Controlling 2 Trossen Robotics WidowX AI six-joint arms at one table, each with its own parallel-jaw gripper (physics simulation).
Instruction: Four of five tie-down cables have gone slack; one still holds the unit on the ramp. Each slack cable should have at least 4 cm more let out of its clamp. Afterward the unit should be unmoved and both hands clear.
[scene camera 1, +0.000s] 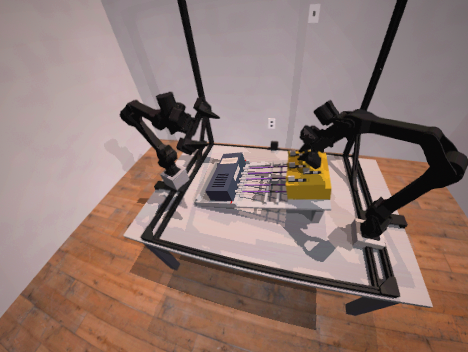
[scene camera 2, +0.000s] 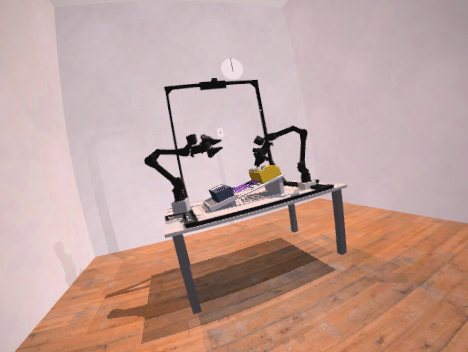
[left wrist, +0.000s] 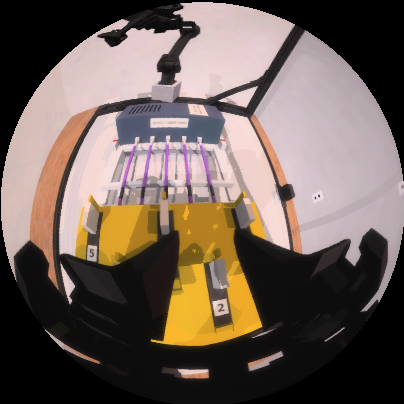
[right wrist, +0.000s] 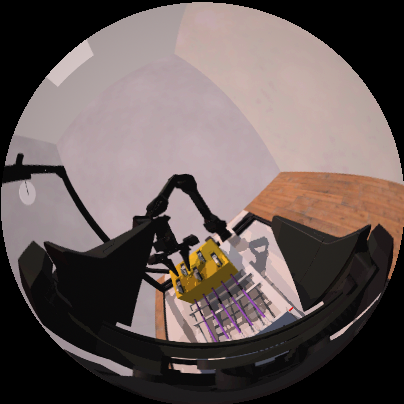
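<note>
The dark blue unit (scene camera 1: 225, 184) (scene camera 2: 220, 193) (left wrist: 170, 134) sits low on the ramp (scene camera 1: 316, 204). Several purple cables (left wrist: 166, 165) (right wrist: 227, 312) run from it to the yellow clamp block (scene camera 1: 310, 190) (scene camera 2: 270, 173) (left wrist: 192, 325) (right wrist: 216, 285). I cannot tell which are slack. In the left wrist view, the grey lever of clamp 2 (left wrist: 218, 274) shows between and below my fingertips. My left gripper (scene camera 1: 311, 161) (scene camera 2: 259, 162) (left wrist: 206, 235) (right wrist: 183, 273) is partly open and empty, pointing down close over the block. My right gripper (scene camera 1: 211, 131) (scene camera 2: 221, 144) is wide open and empty, high beyond the unit, away from the cables.
Other grey levers (left wrist: 90, 222) (left wrist: 165, 216) (left wrist: 245, 216) stand on the block near its cable side. White crossbars (left wrist: 210, 184) lie under the cables. Red marks (left wrist: 115, 141) (left wrist: 223, 140) flank the unit. Black frame rails (scene camera 1: 260, 268) edge the table, with uprights (scene camera 1: 192, 55) (scene camera 1: 382, 60) behind.
</note>
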